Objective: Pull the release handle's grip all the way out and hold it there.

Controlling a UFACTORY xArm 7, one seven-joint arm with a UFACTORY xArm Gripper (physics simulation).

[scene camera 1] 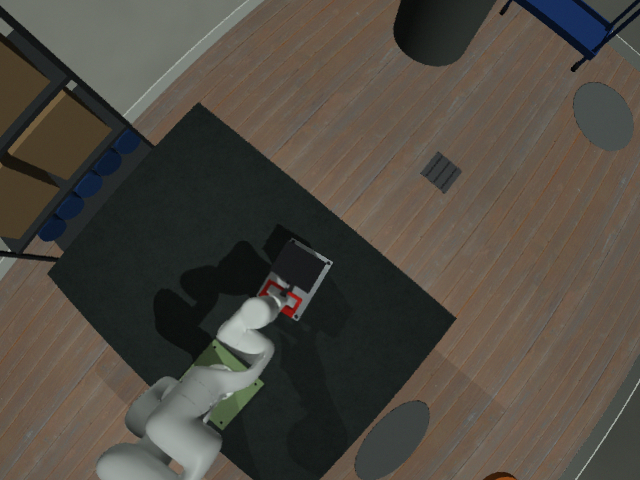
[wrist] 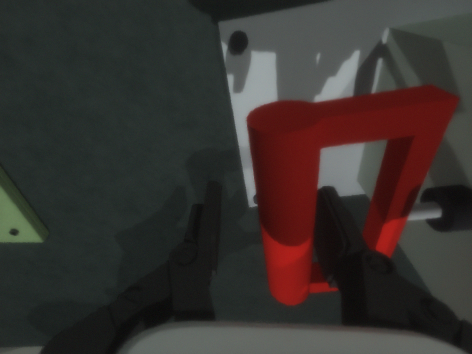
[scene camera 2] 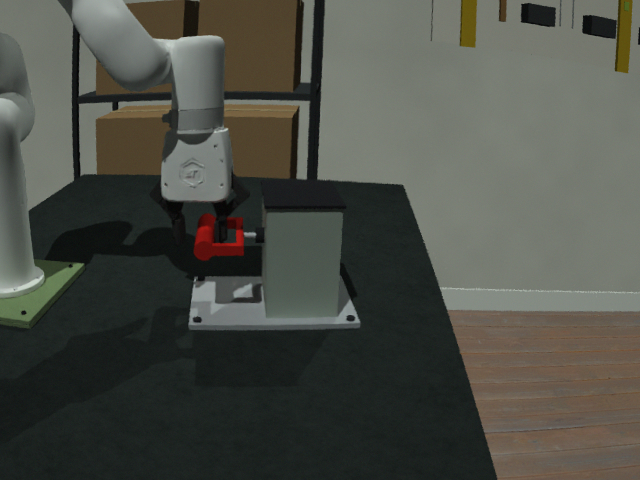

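The release handle's red grip [scene camera 1: 296, 306] [scene camera 2: 204, 242] [wrist: 287, 180] is a thick round bar joined to a rectangular frame. A short length of thin light rod [scene camera 2: 250, 235] [wrist: 425, 211] shows between that frame and a black collar [scene camera 2: 260, 235] [wrist: 450, 209] on the pale green housing [scene camera 2: 302, 263]. My gripper [scene camera 2: 200, 239] [wrist: 266, 202] is open and points down. Its fingers stand on either side of the round bar: one outside, on the arm base's side, with a gap, and the other inside the frame's opening, close to the bar. In scene camera 1 the wrist hides the fingers.
The housing's black top [scene camera 1: 299, 266] [scene camera 2: 302, 196] rises beside the gripper. The housing stands on a light bolted baseplate [scene camera 2: 232, 316] [wrist: 260, 75]. The arm's green mounting plate [scene camera 1: 235, 408] [scene camera 2: 51, 289] [wrist: 17, 215] is on the dark mat [scene camera 1: 170, 191]. A shelf rack [scene camera 2: 315, 87] with boxes stands behind.
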